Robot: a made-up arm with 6 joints.
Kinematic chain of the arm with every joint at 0, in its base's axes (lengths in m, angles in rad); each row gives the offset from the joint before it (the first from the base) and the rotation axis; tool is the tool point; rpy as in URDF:
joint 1: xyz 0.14 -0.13 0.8 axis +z
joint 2: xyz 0 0.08 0 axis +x
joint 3: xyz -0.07 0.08 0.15 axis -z
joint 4: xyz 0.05 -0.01 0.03 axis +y
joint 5: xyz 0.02 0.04 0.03 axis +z
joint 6: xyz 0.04 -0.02 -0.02 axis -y
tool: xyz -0.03 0.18 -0.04 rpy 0 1.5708 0
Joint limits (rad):
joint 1: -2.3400..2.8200
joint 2: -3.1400..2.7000
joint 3: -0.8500..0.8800
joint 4: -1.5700..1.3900
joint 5: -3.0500..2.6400
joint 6: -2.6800..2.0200
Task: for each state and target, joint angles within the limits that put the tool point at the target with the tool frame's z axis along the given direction. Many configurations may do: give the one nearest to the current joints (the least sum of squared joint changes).
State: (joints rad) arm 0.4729 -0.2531 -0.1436 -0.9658 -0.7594 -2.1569
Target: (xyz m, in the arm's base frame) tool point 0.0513 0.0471 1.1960 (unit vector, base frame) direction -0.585 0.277 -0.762
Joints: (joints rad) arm -0.0848 0.5699 -0.8440 -0.4447 -0.3497 -2.6800
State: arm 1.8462 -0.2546 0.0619 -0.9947 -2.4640 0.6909
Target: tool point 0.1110 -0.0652 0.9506 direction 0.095 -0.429 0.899
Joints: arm 1.3428 -0.1485 0.1012 0.0034 -2.3647 1.0339
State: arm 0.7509 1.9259 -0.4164 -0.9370 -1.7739 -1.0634
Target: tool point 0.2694 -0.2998 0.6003 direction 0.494 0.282 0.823
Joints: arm 0.3219 2.5981 -0.6857 -0.7521 -2.0642 -1.4599
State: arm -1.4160 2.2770 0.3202 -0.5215 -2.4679 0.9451
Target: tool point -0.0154 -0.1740 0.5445 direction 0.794 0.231 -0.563
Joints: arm -1.9042 2.6827 -0.1189 -1.1341 -1.6428 0.6546
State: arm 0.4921 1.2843 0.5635 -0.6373 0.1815 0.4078
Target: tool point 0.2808 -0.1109 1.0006 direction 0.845 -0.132 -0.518
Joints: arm 0.5624 1.3861 0.5792 -0.4032 -0.1610 0.0778
